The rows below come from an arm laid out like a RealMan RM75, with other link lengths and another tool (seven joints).
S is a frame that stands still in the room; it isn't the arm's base.
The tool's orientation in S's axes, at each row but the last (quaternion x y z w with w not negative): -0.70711, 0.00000, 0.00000, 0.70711; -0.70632, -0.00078, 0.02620, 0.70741; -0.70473, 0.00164, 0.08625, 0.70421; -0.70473, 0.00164, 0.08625, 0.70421; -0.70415, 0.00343, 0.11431, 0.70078; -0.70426, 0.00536, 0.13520, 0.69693; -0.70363, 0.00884, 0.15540, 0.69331
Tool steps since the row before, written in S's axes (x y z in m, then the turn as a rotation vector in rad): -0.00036, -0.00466, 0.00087, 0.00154, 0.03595, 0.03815; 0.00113, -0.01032, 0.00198, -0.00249, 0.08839, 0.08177; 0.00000, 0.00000, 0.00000, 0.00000, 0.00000, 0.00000; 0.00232, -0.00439, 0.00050, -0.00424, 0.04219, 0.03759; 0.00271, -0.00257, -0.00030, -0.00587, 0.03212, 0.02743; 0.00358, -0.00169, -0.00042, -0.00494, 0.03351, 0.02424; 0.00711, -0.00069, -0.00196, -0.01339, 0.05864, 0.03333
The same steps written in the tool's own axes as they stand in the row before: -0.00036, -0.00087, -0.00466, 0.00154, -0.03815, 0.03595; 0.00066, -0.00203, -0.01035, -0.00205, -0.08155, 0.08860; 0.00000, 0.00000, 0.00000, 0.00000, 0.00000, 0.00000; 0.00170, -0.00075, -0.00463, -0.00381, -0.03712, 0.04265; 0.00229, -0.00011, -0.00296, -0.00527, -0.02665, 0.03287; 0.00323, -0.00024, -0.00232, -0.00349, -0.02375, 0.03404; 0.00708, 0.00031, -0.00216, -0.00853, -0.03163, 0.06046
